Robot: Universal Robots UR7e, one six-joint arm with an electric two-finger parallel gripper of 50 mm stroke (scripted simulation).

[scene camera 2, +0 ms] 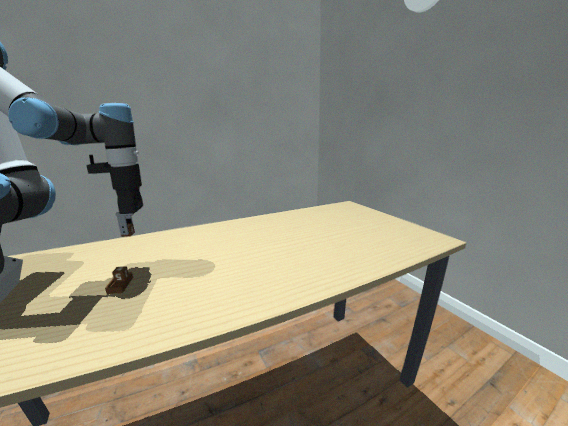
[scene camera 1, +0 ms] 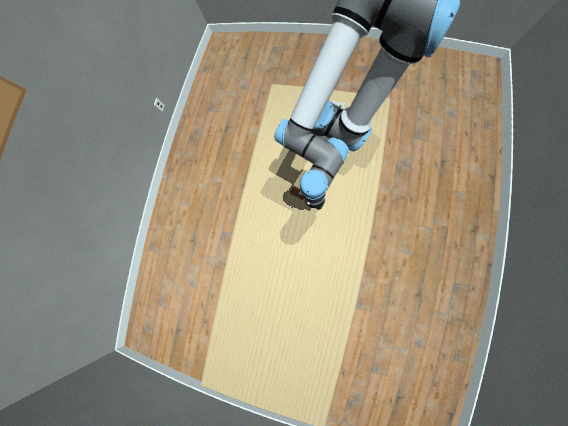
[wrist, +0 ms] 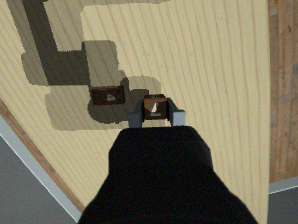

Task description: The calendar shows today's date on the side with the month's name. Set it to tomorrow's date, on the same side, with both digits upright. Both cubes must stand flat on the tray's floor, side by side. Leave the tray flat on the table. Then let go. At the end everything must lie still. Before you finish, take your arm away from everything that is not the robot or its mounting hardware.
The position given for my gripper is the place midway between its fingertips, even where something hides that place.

In view: my gripper (scene camera 2: pixel 127 231).
My gripper is seen too in the wrist view (wrist: pixel 154 105).
